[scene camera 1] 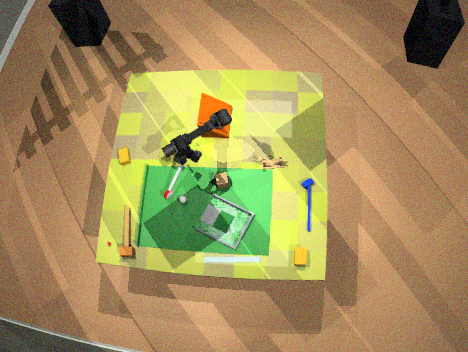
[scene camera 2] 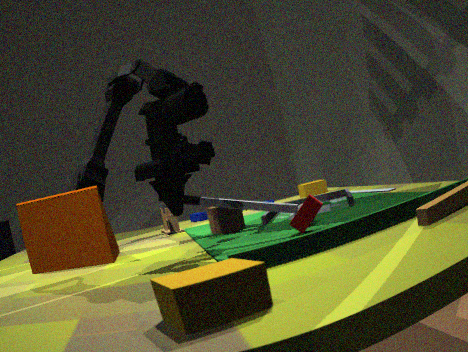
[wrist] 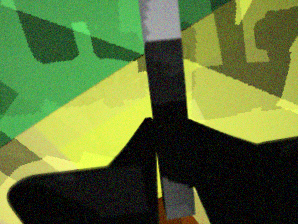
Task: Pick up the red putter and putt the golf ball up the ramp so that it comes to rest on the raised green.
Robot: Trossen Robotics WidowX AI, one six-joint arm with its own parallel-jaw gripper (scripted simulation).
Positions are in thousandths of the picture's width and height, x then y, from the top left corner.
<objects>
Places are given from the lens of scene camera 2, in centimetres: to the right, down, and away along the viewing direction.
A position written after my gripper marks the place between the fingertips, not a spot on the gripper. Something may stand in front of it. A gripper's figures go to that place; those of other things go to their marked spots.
my gripper (scene camera 2: 381, 612): -10, 7, 78
brown cube (scene camera 2: 473, 626): -3, 10, 96
</objects>
